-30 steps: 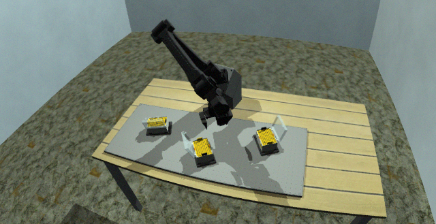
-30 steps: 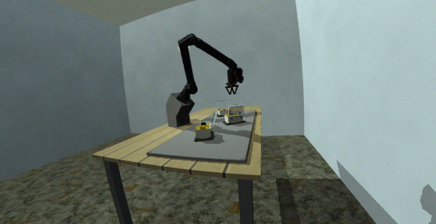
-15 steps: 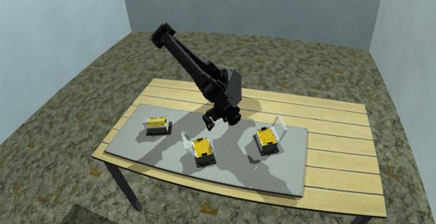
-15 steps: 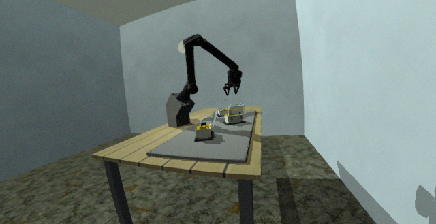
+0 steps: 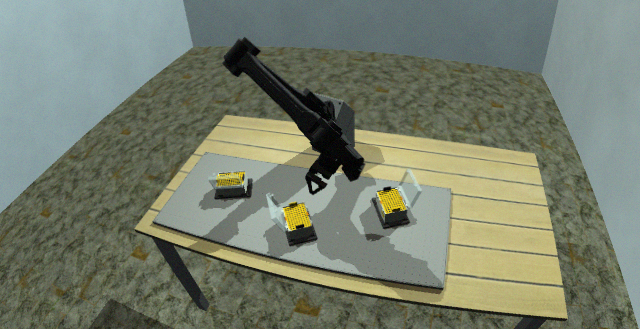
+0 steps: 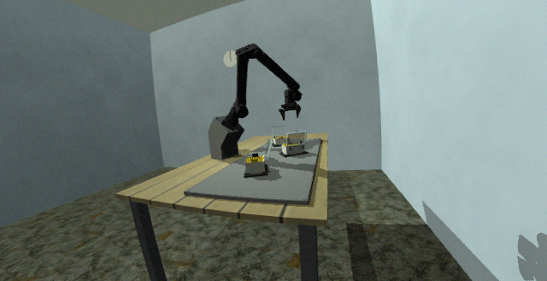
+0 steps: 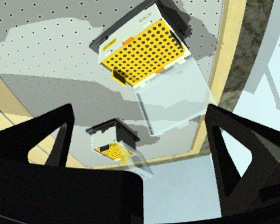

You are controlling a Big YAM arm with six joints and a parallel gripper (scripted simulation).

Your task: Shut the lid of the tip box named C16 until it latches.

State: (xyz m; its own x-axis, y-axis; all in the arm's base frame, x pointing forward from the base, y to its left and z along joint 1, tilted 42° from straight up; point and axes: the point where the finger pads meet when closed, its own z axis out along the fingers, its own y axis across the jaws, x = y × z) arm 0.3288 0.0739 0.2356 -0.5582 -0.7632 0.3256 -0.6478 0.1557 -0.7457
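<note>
Now: the tip box lid 150 mm to the right of my hand and 120 mm below it.
</note>
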